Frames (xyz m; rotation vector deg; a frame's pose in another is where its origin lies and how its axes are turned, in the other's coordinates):
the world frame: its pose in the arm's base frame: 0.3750 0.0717 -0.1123 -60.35 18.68 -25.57
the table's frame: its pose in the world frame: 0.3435 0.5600 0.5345 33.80 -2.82 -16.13
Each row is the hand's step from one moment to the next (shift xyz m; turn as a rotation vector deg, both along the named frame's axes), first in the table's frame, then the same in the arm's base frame.
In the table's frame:
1: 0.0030 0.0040 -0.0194 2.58 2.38 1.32
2: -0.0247 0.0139 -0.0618 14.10 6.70 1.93
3: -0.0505 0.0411 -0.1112 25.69 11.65 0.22
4: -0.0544 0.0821 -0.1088 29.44 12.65 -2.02
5: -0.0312 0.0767 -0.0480 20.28 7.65 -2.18
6: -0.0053 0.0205 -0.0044 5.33 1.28 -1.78
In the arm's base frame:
1: 0.0015 -0.0084 -0.0181 3.68 0.51 0.53
2: -0.0206 -0.0046 -0.0646 15.25 -3.66 1.20
3: -0.0315 0.0056 -0.1248 26.88 -8.56 -0.42
4: -0.0084 0.0349 -0.1423 29.97 -11.31 -2.13
5: 0.0162 0.0454 -0.0827 19.85 -8.82 -1.66
6: 0.0081 0.0142 -0.0142 4.55 -3.34 -1.15

